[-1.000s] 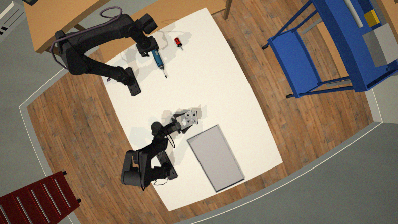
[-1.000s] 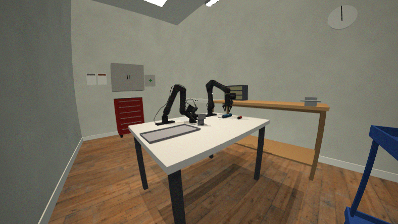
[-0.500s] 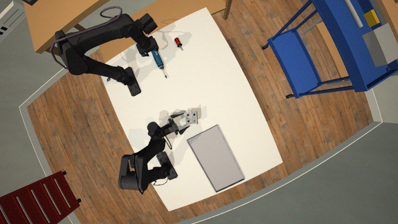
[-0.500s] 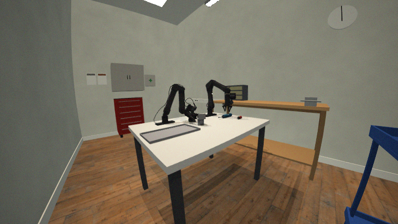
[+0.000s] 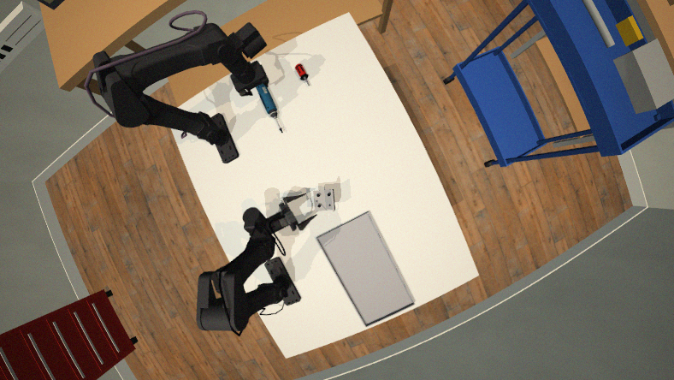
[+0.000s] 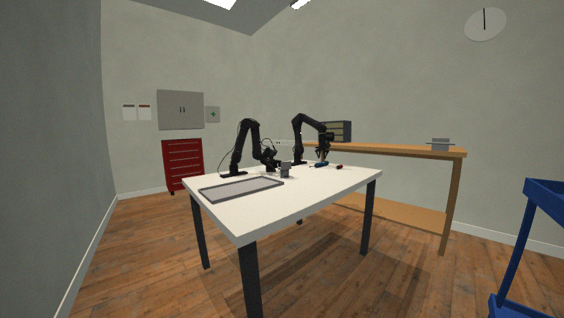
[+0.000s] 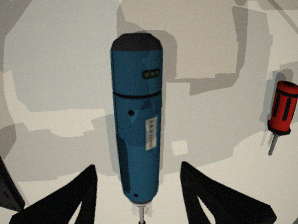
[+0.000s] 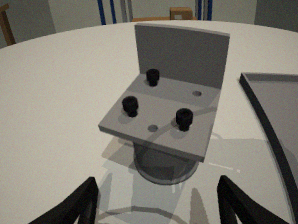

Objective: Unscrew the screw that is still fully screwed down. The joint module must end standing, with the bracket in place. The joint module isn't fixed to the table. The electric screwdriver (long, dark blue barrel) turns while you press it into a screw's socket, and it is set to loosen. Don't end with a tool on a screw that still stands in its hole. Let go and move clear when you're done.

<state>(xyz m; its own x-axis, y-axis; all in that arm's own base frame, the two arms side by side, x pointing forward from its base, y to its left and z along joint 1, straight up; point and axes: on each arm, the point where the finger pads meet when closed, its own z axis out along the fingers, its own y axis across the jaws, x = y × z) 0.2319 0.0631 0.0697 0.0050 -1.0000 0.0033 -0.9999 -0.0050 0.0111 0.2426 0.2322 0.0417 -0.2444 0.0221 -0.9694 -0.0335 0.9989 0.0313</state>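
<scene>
My right hand is 6 cm short of the grey bracket and 3 cm below it. Also, from my right hand: flat grey tray 9 cm ahead, 33 cm to the right, 4 cm below; red-handled screwdriver 16 cm ahead, 47 cm to the left, 3 cm below.
</scene>
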